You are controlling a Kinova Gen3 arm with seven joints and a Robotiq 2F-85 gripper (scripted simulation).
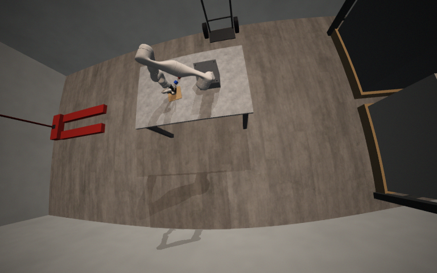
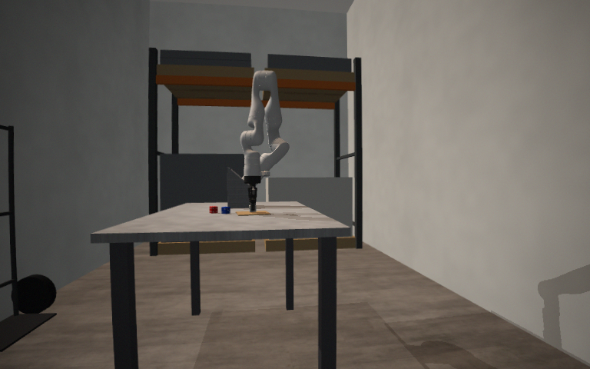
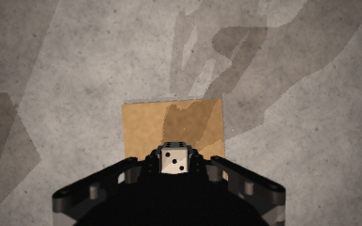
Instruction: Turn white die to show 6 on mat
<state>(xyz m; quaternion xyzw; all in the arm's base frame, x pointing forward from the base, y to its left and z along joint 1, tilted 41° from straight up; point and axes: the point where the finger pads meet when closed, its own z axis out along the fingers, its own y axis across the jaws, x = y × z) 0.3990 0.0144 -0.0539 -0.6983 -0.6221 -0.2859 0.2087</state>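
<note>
My hand is 10 mm above the white die. From my hand the other things lie so: tan mat 30 mm below; red die 170 mm to the right, 80 mm behind, 10 mm below; blue die 120 mm to the right, 40 mm behind, 10 mm below.
</note>
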